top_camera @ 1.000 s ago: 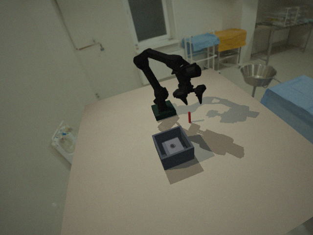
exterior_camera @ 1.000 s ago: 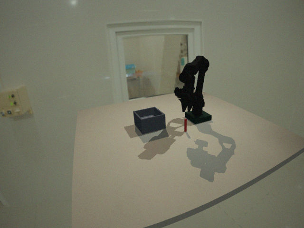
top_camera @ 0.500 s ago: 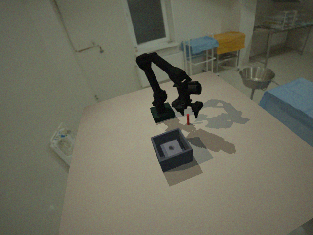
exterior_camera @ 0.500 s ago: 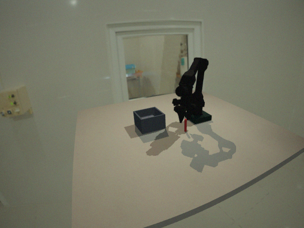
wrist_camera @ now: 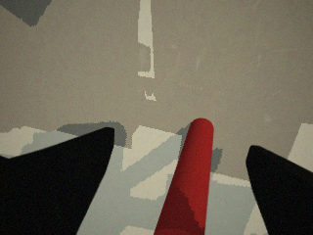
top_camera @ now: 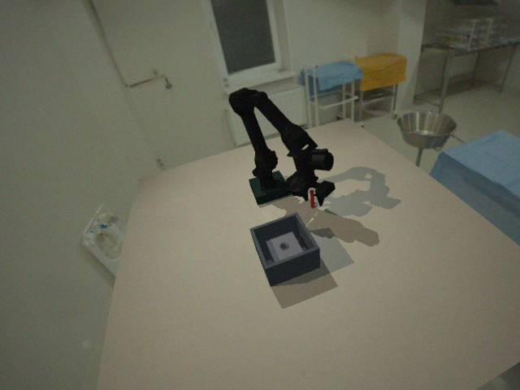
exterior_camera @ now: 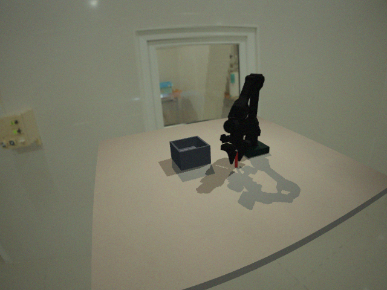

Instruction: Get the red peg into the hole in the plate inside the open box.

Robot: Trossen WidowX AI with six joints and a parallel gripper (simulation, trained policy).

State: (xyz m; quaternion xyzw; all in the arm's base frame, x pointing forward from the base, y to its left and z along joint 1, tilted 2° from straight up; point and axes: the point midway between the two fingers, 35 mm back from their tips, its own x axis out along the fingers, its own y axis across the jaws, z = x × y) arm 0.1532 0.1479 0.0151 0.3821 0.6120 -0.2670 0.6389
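The dark blue box is 19 cm ahead of my gripper tip and 15 cm to the right of it. Round my gripper tip: red peg: 1 cm behind, 1 cm above.
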